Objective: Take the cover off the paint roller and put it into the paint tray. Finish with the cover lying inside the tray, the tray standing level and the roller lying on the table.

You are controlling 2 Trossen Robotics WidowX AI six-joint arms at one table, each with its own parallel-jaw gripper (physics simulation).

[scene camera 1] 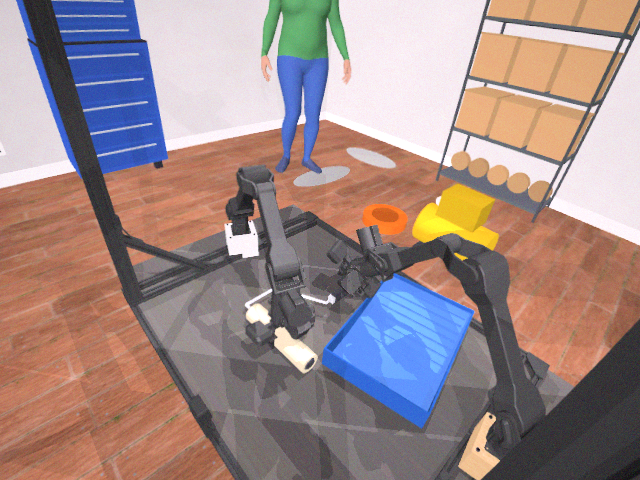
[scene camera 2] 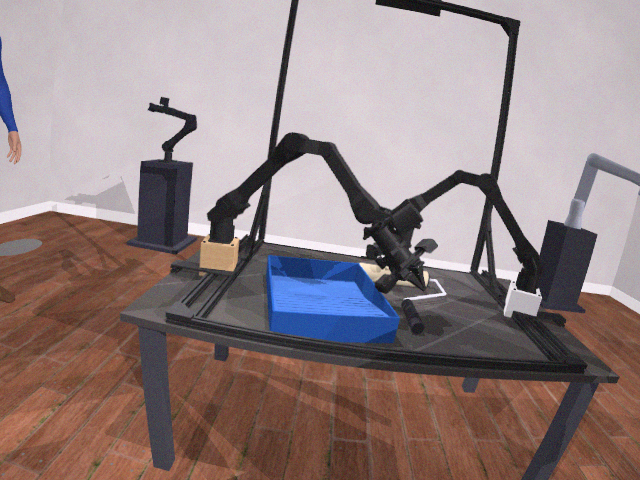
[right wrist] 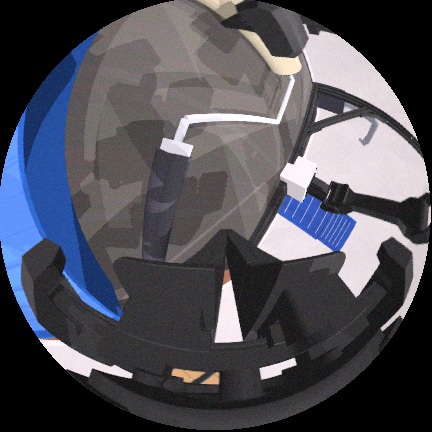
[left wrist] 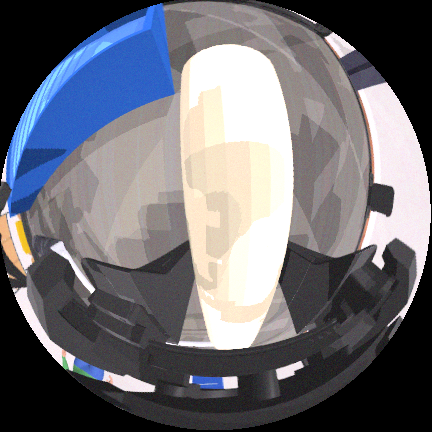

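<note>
The cream roller cover lies lengthwise beside the tray, low over the table; whether it touches the table is unclear. My left gripper is shut across it, partly hiding it in scene camera 1. The roller's white wire reaches the cover's end; its dark handle lies by the tray. The blue tray stands level and empty. My right gripper is shut and empty, above the roller.
The two arms' wrists overlap in scene camera 2, where the left gripper is hidden. Black frame rails run along the table edges, with upright posts. The right arm arches over the tray's side.
</note>
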